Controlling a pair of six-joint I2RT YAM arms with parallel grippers.
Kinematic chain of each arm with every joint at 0, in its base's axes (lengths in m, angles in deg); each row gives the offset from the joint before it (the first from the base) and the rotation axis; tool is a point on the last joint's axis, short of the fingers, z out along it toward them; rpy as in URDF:
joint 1: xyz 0 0 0.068 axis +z
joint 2: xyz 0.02 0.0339 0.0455 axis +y
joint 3: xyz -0.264 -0.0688 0 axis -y
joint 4: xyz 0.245 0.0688 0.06 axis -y
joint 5: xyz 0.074 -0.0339 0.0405 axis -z
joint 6: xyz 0.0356 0 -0.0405 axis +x
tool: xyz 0 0 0 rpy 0 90 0
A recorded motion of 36 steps. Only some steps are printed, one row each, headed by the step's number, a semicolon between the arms.
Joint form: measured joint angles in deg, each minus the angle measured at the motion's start. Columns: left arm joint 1, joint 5, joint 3, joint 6, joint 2, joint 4; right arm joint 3, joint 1, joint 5, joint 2, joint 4, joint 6.
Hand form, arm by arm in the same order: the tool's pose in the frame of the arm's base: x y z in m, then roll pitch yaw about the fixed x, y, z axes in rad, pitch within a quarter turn. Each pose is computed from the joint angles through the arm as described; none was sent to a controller.
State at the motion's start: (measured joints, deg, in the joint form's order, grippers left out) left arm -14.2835 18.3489 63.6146 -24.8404 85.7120 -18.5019; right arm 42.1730 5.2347 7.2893 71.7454 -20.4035 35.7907
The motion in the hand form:
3: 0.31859 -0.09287 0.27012 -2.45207 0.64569 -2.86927; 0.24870 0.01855 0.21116 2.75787 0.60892 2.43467
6: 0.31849 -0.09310 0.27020 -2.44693 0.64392 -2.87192; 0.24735 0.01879 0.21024 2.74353 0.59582 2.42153
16: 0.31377 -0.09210 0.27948 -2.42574 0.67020 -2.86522; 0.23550 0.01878 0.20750 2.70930 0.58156 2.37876
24: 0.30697 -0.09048 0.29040 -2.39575 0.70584 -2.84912; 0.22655 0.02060 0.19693 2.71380 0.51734 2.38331
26: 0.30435 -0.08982 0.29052 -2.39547 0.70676 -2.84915; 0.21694 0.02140 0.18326 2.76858 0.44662 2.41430
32: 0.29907 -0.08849 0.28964 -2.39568 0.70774 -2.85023; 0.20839 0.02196 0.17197 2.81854 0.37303 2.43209
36: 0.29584 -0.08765 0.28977 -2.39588 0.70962 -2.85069; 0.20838 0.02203 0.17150 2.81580 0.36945 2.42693
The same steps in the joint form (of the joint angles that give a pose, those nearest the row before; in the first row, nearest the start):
3: 0.00 0.33 0.00 0.00 0.00 0.02; -0.26 0.00 -0.48 -0.20 0.04 0.48
6: 0.00 0.74 0.00 0.02 0.00 0.04; -0.59 0.00 -1.07 -0.44 0.00 1.36
16: 0.00 1.07 0.00 0.20 -1.70 0.07; -3.21 0.22 -1.36 -3.41 0.06 3.67
24: 0.00 1.27 -0.35 0.22 -4.02 0.52; -5.33 0.59 -3.26 -4.11 -1.25 5.53
26: 0.00 1.27 -0.85 0.24 -4.63 0.46; -7.21 0.90 -4.24 -3.91 -3.98 6.21
32: 0.00 1.29 -2.05 0.31 -5.84 0.48; -8.50 1.14 -5.20 -3.39 -6.99 7.19
36: 0.00 1.27 -2.67 0.37 -6.60 0.39; -8.57 1.14 -5.31 -3.32 -6.91 7.52

